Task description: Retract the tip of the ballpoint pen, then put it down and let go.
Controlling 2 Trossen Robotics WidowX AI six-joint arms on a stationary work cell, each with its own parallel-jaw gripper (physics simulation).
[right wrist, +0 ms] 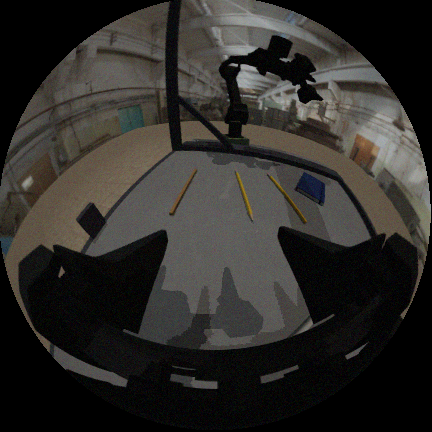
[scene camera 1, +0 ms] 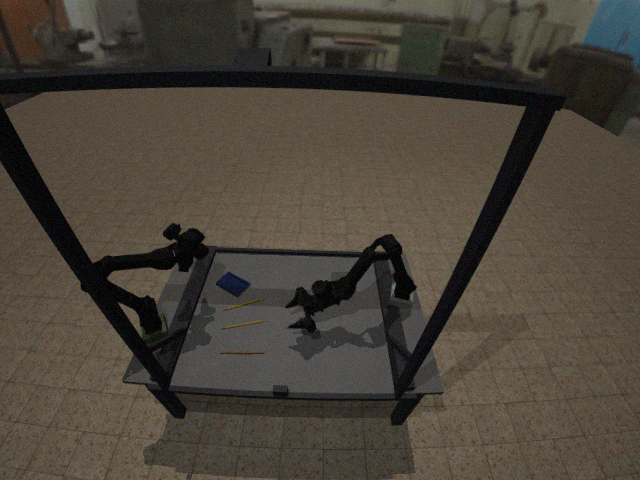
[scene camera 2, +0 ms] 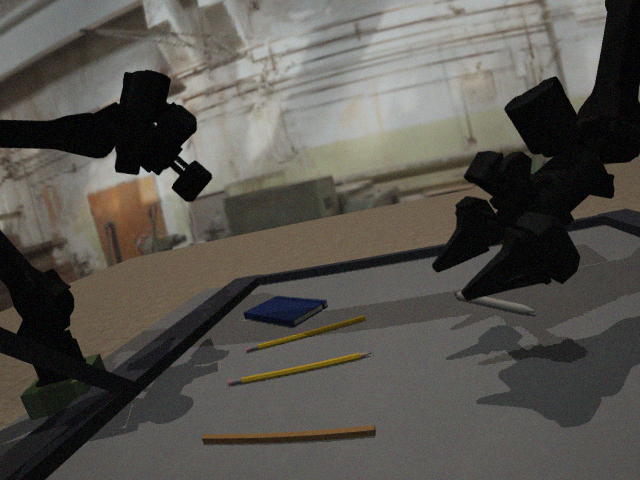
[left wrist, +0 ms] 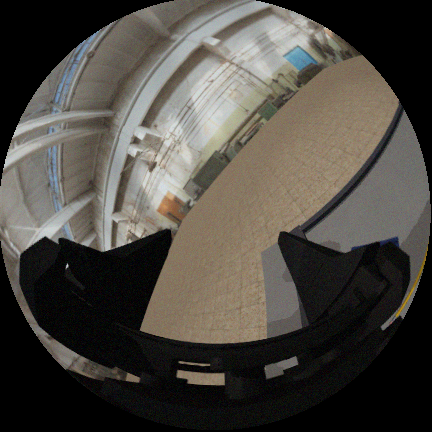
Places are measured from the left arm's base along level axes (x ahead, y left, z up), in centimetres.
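Where they show: left gripper, between the fingertips: (right wrist: pixel 318 90) (scene camera 2: pixel 176 161) (left wrist: pixel 226 236); right gripper, between the fingertips: (right wrist: pixel 223 234) (scene camera 1: pixel 287 317) (scene camera 2: pixel 447 281); left arm's base, origin of its link: (right wrist: pixel 233 135) (scene camera 1: pixel 152 326); right arm's base, origin of its link: (scene camera 1: pixel 402 293).
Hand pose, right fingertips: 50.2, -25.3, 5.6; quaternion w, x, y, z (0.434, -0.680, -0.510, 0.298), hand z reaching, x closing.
Note:
Things, the pixels of their top centre, and the offset from my right fingertips, as dx, dy, dz.
- white ballpoint pen, centre of its top: (scene camera 2: pixel 492 297) (right wrist: pixel 310 325) +13.0, +8.2, -8.3
- blue notebook, centre of its top: (scene camera 2: pixel 283 306) (right wrist: pixel 312 184) (scene camera 1: pixel 232 283) -12.1, +34.9, -8.4
- orange-brown stick, centre of its top: (scene camera 2: pixel 282 434) (right wrist: pixel 185 185) (scene camera 1: pixel 242 352) -20.7, -0.9, -8.9
The white ballpoint pen (scene camera 2: pixel 504 304) lies on the grey table, its tapered end toward the right in scene camera 2. Whether its tip is out is too small to tell. In scene camera 1 it does not show clearly; the right arm covers that area. My right gripper (scene camera 1: pixel 287 316) (scene camera 2: pixel 450 283) (right wrist: pixel 223 234) is open and empty, above the table near the pen, with one fingertip overlapping the pen's left end in scene camera 2. My left gripper (left wrist: pixel 226 236) (right wrist: pixel 318 90) is open and empty, raised at the far left, well away from the pen.
A blue notebook (scene camera 1: pixel 233 284) (scene camera 2: pixel 285 310) (right wrist: pixel 311 188), two yellow pencils (scene camera 1: pixel 244 304) (scene camera 2: pixel 305 367) (right wrist: pixel 244 195) and an orange-brown stick (scene camera 1: pixel 242 352) (scene camera 2: pixel 289 435) (right wrist: pixel 183 192) lie left of the pen in scene camera 2. Dark frame posts (scene camera 1: pixel 478 232) rise at the table's sides.

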